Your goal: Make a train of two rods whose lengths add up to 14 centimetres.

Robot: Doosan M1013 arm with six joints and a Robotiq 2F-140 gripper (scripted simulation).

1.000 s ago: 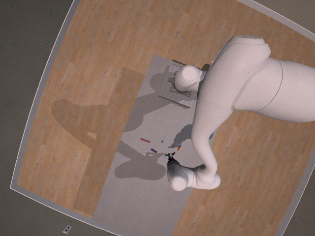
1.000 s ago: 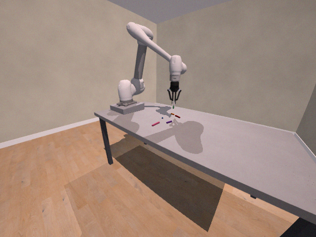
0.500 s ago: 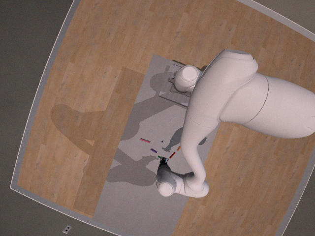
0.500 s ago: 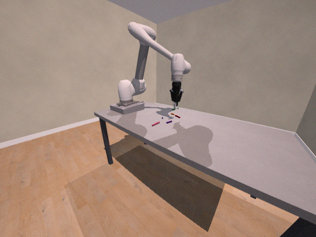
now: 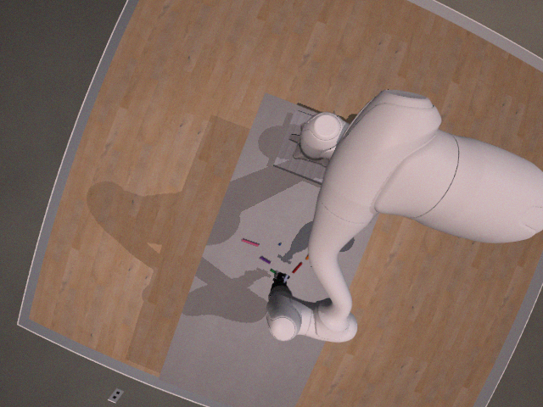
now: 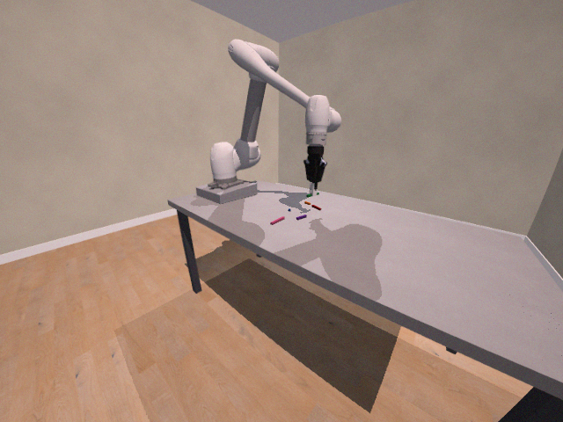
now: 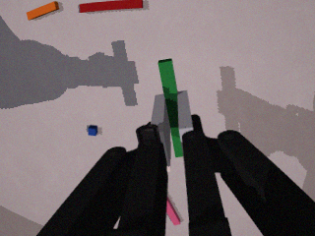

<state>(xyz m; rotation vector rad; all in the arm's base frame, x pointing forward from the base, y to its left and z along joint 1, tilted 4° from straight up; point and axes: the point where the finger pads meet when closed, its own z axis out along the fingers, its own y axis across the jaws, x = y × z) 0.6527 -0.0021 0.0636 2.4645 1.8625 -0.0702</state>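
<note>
The purple rod is 130 mm below my hand, 70 mm to the right of it and 20 mm behind it. Round my hand: red rod 130 mm below, 110 mm to the left, 20 mm behind; then green rod 30 mm below; then small blue rod 130 mm below, 120 mm behind, 20 mm to the right.
</note>
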